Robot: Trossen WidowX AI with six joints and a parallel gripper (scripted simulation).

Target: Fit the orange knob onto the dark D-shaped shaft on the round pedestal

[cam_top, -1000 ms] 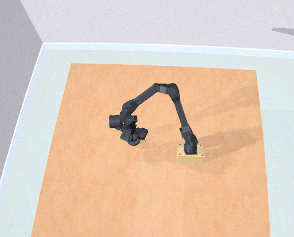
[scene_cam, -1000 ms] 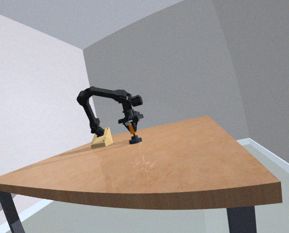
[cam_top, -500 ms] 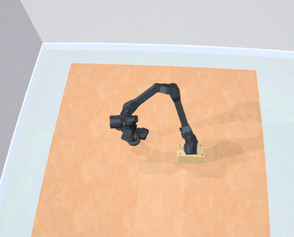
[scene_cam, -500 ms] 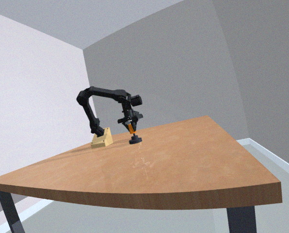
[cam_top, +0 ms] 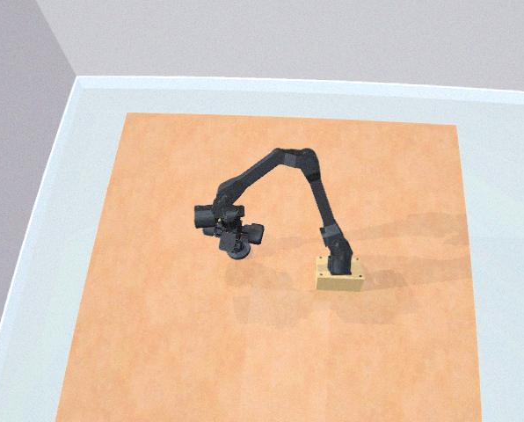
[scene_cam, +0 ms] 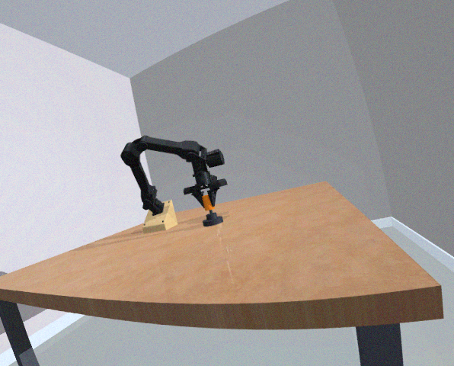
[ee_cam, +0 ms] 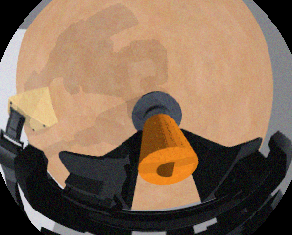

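Right now my gripper tip is 2 cm below the orange knob. From my gripper tip the other things lie so: dark round pedestal (4 cm below).
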